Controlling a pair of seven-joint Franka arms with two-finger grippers.
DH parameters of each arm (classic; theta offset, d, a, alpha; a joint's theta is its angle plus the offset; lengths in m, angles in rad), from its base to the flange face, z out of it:
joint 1: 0 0.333 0 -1.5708
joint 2: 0 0 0 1.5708
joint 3: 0 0.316 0.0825 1.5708
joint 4: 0 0 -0.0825 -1.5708
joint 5: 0 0.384 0 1.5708
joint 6: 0 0 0.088 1.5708
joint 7: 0 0.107 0 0
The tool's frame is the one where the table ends.
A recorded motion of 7 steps. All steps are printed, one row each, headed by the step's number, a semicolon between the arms.
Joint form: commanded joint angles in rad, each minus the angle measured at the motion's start. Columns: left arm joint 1, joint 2, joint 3, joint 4, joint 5, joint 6, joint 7; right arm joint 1, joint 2, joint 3, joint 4, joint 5, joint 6, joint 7.
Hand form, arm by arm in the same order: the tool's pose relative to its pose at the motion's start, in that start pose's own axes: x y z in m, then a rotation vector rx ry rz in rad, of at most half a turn. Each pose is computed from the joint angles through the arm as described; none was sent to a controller.
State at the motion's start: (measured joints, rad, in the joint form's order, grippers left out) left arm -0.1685 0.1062 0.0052 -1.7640 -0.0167 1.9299 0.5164; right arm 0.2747 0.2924 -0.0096 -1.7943 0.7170 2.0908 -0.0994
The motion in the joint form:
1: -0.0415 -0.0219 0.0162 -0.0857 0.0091 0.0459 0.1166; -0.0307 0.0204 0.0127 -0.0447 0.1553 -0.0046 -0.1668
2: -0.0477 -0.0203 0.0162 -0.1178 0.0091 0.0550 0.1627; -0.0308 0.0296 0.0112 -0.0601 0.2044 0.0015 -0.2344
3: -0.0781 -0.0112 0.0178 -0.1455 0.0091 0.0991 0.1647; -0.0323 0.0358 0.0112 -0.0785 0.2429 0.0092 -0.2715
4: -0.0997 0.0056 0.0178 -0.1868 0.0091 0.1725 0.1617; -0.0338 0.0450 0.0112 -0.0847 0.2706 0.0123 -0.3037
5: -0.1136 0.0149 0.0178 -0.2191 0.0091 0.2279 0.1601; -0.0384 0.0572 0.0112 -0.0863 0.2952 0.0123 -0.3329
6: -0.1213 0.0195 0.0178 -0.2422 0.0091 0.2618 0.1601; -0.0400 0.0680 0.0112 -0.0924 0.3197 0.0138 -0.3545
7: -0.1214 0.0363 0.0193 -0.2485 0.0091 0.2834 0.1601; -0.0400 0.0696 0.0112 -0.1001 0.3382 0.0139 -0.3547
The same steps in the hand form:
1: -0.0046 0.0187 0.0236 -0.0026 -0.0200 0.1446; -0.0030 0.0230 0.0196 0.1235 -0.0182 -0.0345
2: -0.0077 0.0242 0.0388 -0.0167 -0.0405 0.1966; -0.0043 0.0298 0.0284 0.1577 -0.0151 -0.0595
3: -0.0004 0.0392 0.0535 -0.0135 -0.0341 0.2272; -0.0066 0.0371 0.0364 0.1821 -0.0131 -0.0587
4: 0.0045 0.0505 0.0763 -0.0057 -0.0211 0.2455; -0.0067 0.0420 0.0422 0.2005 -0.0106 -0.0645
5: 0.0064 0.0584 0.0917 0.0012 -0.0092 0.2576; -0.0055 0.0481 0.0472 0.2177 -0.0080 -0.0677
6: 0.0061 0.0632 0.1019 0.0042 -0.0038 0.2652; -0.0058 0.0537 0.0538 0.2332 -0.0085 -0.0633
7: 0.0068 0.0620 0.1127 0.0041 -0.0055 0.2637; -0.0074 0.0559 0.0570 0.2458 -0.0097 -0.0470

